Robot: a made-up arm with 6 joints.
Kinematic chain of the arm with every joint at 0, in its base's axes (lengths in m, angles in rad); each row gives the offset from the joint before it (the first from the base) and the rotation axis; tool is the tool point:
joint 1: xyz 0 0 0.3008 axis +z
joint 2: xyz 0 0 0 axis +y
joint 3: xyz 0 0 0.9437 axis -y
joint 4: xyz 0 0 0 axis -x
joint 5: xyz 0.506 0 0 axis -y
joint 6: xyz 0 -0.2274 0 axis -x
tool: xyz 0 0 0
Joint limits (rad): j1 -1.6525..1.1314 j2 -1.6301..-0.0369 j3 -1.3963..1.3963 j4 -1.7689..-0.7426 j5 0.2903..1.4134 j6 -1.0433..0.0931
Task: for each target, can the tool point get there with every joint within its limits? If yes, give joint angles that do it. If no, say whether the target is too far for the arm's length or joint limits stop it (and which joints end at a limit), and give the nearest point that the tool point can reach.
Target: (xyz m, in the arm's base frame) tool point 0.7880 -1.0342 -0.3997
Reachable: no: joint limits stop it (at a limit: joint 1, joint 2, joint 3, joint 4) | nearest point -0.0246 -0.4461 0.2125 | short by 1.175 m
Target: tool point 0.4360 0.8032 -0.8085
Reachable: no: joint limits stop it (at a limit: joint 1, joint 2, joint 3, joint 4) | nearest point 0.0771 0.3932 0.1452 | short by 1.098 m
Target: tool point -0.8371 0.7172 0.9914
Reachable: yes | joints -0.7685 -1.3927 0.9009 -1.2755 0.4693 -0.8139
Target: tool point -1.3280 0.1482 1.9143
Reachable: no: too far | nearest point -0.9161 0.1022 1.4138 | short by 0.650 m
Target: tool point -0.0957 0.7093 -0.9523
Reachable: no: joint limits stop it (at a limit: joint 2, joint 3) | nearest point -0.0531 0.3936 0.1409 | short by 1.139 m
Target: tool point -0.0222 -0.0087 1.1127
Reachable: yes | joints -0.6243 -0.6412 -0.1197 -1.4824 1.0308 -0.1103
